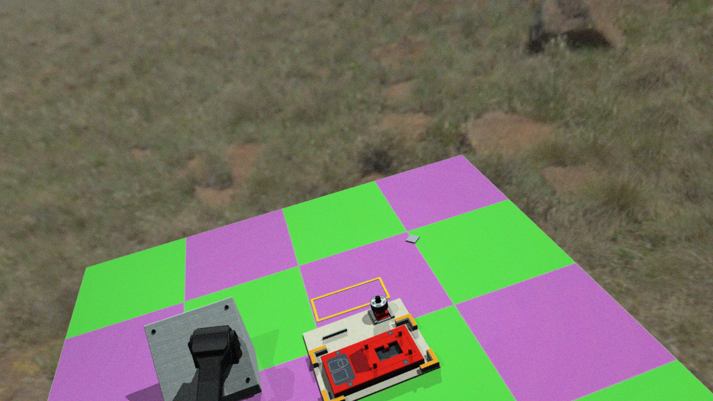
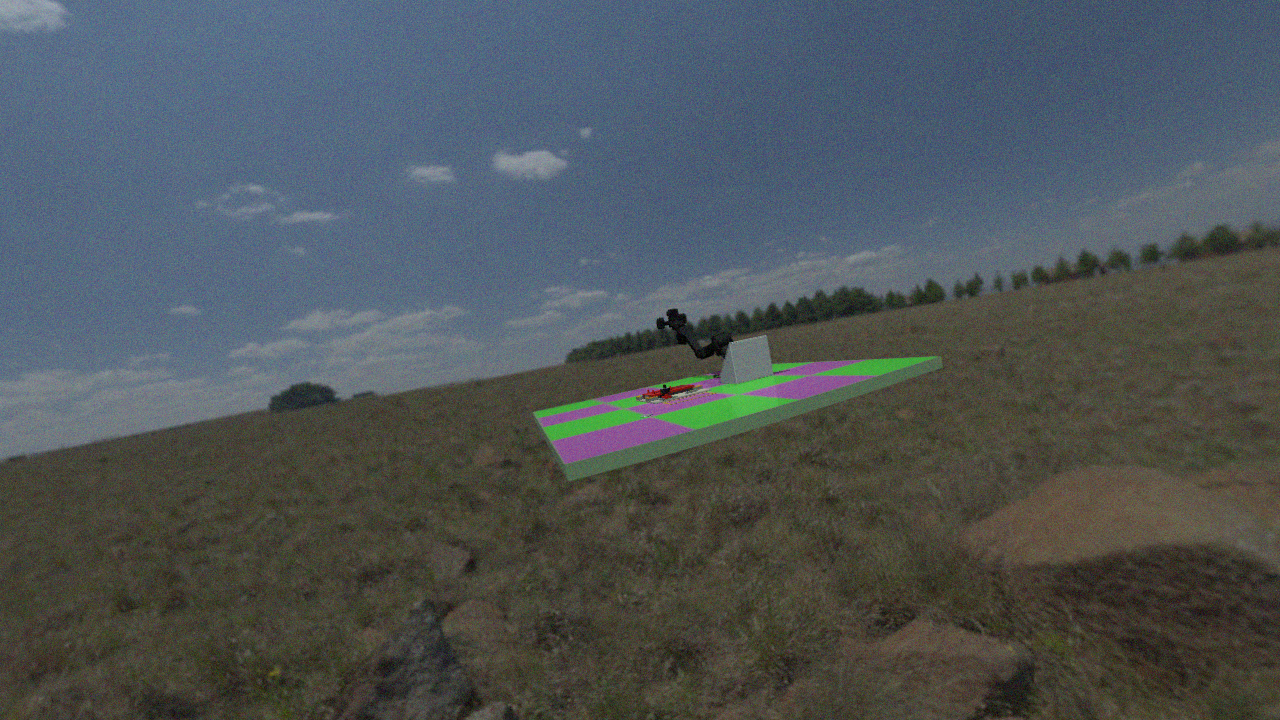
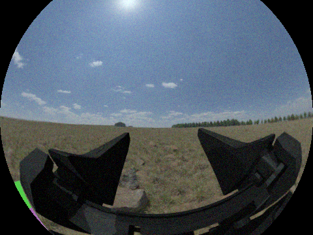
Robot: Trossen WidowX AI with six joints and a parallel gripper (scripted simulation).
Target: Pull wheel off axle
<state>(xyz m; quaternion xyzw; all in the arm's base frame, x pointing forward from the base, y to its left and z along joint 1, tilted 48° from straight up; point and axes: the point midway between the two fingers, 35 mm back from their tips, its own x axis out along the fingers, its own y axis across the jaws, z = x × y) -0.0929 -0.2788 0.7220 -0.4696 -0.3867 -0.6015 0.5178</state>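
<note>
Right now my gripper tip is 48 cm short of the black upright axle, 76 cm to the right of it and 35 cm above it. From my gripper tip the other things lie so: grey fixture board: 42 cm ahead, 66 cm to the left, 37 cm below.
</note>
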